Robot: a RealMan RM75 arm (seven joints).
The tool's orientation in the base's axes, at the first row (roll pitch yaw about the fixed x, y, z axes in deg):
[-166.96 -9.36 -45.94]
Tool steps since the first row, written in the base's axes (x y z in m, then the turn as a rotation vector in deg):
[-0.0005 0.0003 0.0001 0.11 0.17 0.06]
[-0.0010 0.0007 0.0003 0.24 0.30 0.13]
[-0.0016 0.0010 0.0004 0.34 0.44 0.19]
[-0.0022 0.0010 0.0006 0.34 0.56 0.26]
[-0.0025 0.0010 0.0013 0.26 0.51 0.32]
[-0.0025 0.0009 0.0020 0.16 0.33 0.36]
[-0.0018 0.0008 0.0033 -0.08 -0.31 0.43]
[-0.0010 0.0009 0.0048 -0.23 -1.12 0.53]
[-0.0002 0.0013 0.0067 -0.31 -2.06 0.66]
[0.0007 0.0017 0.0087 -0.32 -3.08 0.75]
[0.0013 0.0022 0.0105 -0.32 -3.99 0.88]
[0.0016 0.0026 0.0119 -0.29 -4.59 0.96]
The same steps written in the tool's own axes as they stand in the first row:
[-0.0005 0.0001 -0.0002 -0.04 -0.21 -0.02]
[-0.0011 0.0001 -0.0005 -0.03 -0.40 -0.05]
[-0.0017 0.0003 -0.0008 -0.05 -0.58 -0.07]
[-0.0021 0.0006 -0.0011 -0.12 -0.68 -0.13]
[-0.0022 0.0007 -0.0019 -0.13 -0.61 -0.21]
[-0.0020 0.0006 -0.0026 -0.07 -0.42 -0.29]
[-0.0013 -0.0001 -0.0036 0.23 0.18 -0.45]
[-0.0005 -0.0010 -0.0048 0.72 0.83 -0.62]
[0.0000 -0.0023 -0.0064 1.36 1.51 -0.81]
[0.0007 -0.0036 -0.0081 2.09 2.22 -0.94]
[0.0010 -0.0048 -0.0096 2.75 2.83 -1.10]
[0.0012 -0.0056 -0.0109 3.21 3.21 -1.20]

